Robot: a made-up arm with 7 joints.
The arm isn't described. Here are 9 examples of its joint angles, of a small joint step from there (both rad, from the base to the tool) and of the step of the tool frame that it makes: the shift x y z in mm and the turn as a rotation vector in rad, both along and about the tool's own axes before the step.
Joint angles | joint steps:
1: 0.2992 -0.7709 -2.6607 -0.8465 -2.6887 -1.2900 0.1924 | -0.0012 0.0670 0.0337 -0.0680 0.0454 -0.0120 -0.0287
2: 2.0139 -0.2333 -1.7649 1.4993 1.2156 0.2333 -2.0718 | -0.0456 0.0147 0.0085 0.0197 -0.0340 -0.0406 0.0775
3: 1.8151 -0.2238 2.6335 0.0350 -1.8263 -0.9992 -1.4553 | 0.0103 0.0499 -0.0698 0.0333 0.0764 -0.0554 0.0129
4: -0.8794 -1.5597 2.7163 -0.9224 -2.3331 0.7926 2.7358 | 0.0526 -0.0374 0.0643 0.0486 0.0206 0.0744 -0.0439
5: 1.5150 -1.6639 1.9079 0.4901 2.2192 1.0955 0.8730 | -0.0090 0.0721 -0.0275 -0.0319 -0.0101 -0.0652 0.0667
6: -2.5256 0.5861 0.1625 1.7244 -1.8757 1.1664 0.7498 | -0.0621 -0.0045 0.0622 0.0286 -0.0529 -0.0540 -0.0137
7: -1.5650 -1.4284 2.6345 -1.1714 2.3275 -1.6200 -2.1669 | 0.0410 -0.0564 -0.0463 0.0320 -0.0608 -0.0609 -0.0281
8: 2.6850 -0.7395 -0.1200 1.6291 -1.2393 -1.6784 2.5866 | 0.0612 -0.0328 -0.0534 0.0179 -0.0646 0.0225 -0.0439
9: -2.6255 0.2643 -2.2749 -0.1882 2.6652 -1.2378 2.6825 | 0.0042 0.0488 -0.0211 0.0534 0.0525 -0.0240 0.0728
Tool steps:
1: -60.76 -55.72 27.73 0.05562 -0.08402 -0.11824
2: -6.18 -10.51 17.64 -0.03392 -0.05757 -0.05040
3: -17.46 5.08 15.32 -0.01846 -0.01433 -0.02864
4: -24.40 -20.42 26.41 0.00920 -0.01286 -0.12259
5: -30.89 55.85 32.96 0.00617 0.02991 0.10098
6: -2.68 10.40 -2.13 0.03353 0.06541 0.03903
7: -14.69 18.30 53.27 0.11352 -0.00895 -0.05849
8: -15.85 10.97 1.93 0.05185 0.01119 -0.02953
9: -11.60 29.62 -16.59 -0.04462 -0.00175 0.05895
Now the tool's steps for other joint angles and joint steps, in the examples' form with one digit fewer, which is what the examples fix.
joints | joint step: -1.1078 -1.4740 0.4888 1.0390 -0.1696 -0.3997 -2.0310 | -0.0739 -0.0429 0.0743 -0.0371 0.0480 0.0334 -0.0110
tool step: 0.9 -65.2 -62.1 -0.0355 0.0681 -0.0548
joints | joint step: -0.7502 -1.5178 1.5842 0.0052 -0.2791 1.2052 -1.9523 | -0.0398 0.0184 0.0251 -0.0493 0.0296 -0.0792 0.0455
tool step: 9.4 -3.9 10.8 -0.0859 0.0072 -0.0921
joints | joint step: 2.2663 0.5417 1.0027 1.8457 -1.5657 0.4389 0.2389 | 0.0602 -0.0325 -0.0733 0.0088 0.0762 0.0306 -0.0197
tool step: 2.0 10.1 12.0 -0.0101 -0.0688 0.0146
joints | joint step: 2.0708 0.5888 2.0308 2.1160 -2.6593 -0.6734 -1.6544 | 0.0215 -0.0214 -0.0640 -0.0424 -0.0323 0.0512 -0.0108
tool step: -11.0 30.1 -17.4 0.0091 0.0467 0.0890
